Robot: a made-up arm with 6 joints.
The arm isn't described. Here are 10 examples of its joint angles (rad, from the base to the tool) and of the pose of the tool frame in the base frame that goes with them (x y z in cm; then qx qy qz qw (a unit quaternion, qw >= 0)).
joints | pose
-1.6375 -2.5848 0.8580 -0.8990 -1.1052 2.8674 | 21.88 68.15 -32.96 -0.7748 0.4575 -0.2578 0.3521
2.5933 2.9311 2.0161 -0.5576 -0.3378 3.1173 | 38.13 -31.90 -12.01 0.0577 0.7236 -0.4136 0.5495
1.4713 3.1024 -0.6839 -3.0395 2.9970 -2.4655 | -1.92 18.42 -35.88 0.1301 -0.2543 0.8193 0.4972
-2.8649 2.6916 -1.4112 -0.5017 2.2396 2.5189 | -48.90 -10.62 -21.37 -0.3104 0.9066 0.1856 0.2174
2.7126 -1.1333 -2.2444 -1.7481 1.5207 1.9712 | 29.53 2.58 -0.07 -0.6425 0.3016 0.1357 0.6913
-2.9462 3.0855 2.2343 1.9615 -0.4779 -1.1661 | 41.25 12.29 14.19 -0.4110 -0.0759 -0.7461 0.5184
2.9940 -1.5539 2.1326 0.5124 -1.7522 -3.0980 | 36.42 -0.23 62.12 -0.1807 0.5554 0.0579 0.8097
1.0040 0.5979 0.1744 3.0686 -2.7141 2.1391 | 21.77 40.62 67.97 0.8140 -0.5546 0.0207 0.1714
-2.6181 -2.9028 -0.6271 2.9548 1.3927 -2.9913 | -16.61 -18.23 -53.87 0.6002 0.1965 -0.7157 0.2982
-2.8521 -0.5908 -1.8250 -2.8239 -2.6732 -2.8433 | 45.62 6.60 44.64 0.1271 0.0884 -0.9752 0.1585
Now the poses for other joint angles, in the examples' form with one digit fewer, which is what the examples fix.
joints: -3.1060 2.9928 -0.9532 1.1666 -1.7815 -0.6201
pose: -42.7 11.5 -30.9 -0.269 0.457 0.740 0.414
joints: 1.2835 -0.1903 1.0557 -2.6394 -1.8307 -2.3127
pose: -4.0 31.9 74.3 0.325 -0.894 -0.295 0.086
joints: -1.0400 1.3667 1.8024 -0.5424 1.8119 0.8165
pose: 8.0 -24.4 -5.5 -0.367 -0.485 0.122 0.785
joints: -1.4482 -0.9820 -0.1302 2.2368 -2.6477 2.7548
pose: -9.7 53.7 60.7 0.675 0.328 -0.433 0.499
